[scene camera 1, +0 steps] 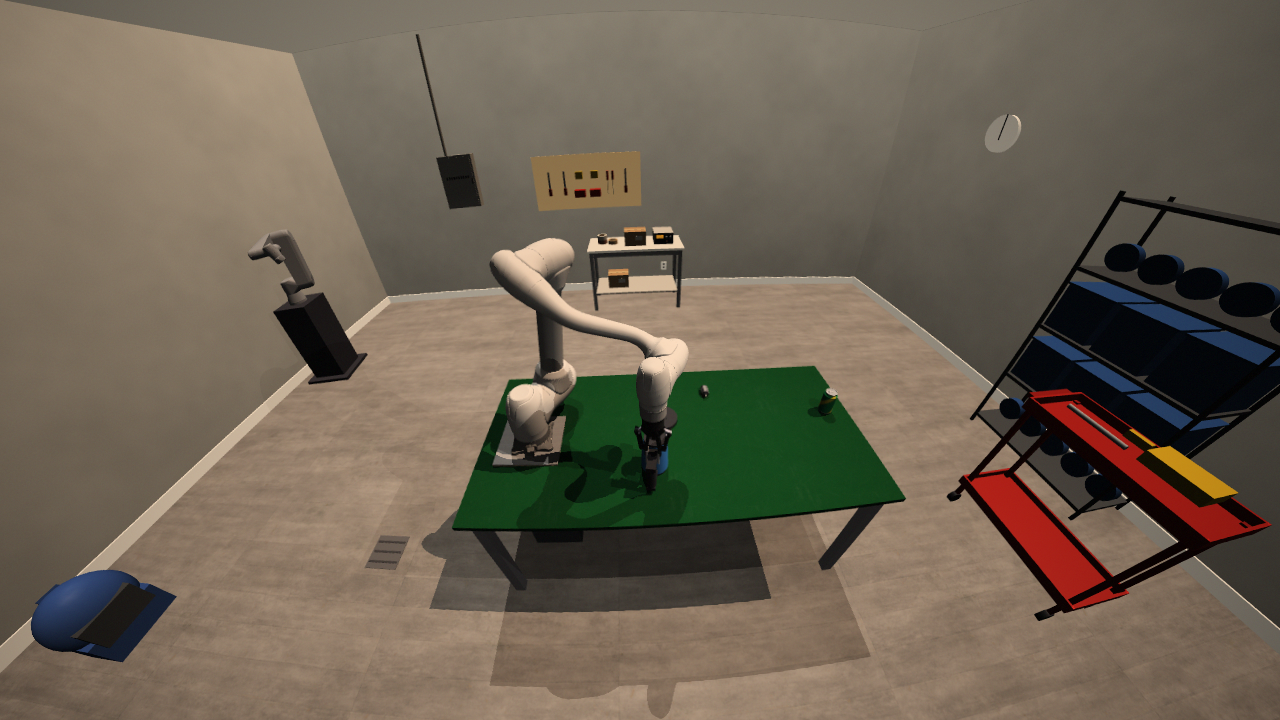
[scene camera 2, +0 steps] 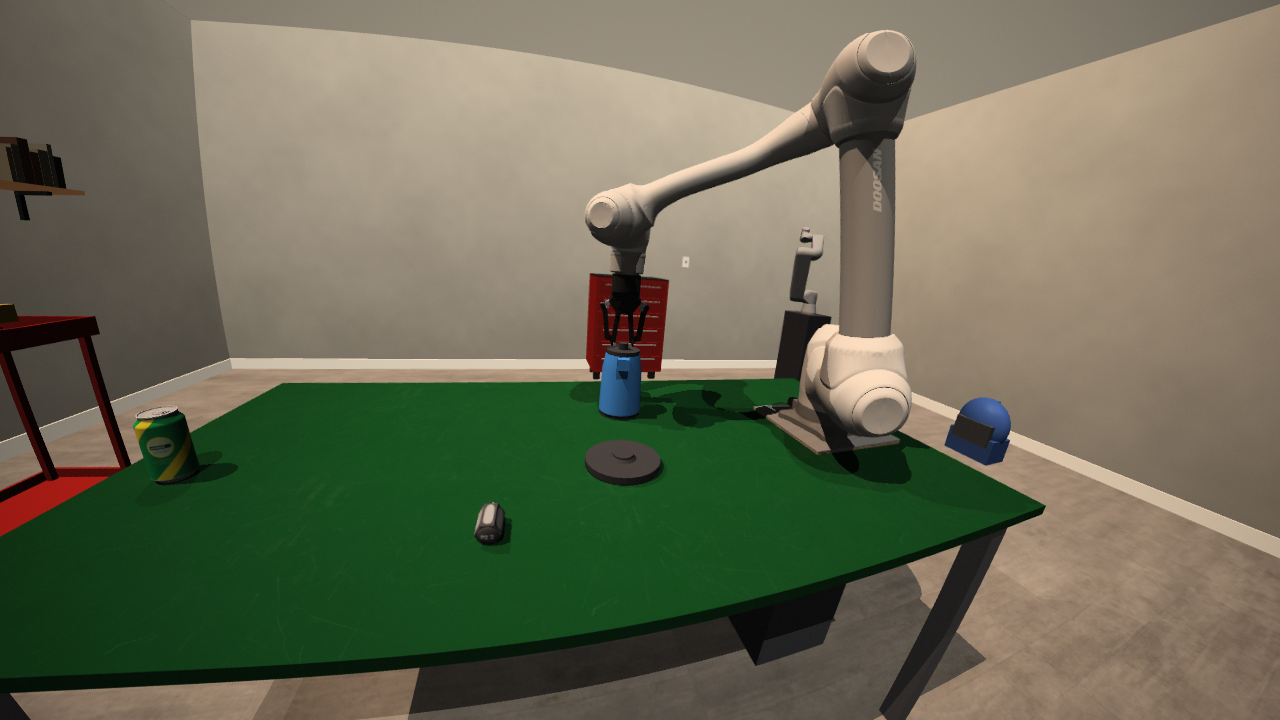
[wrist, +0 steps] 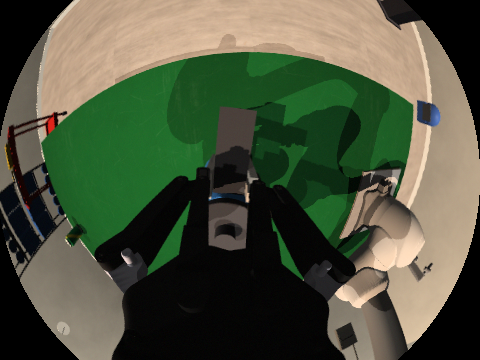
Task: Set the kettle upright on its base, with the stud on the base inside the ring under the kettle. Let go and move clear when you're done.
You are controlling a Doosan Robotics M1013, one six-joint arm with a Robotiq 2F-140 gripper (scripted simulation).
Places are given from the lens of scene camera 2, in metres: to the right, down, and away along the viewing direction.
blue kettle point(scene camera 2: 620, 390): -0.05, 0.08, 0.92
dark round base point(scene camera 2: 637, 463): -0.01, 0.20, 0.71
The marked spots on the blue kettle and the dark round base are 0.25 m apart.
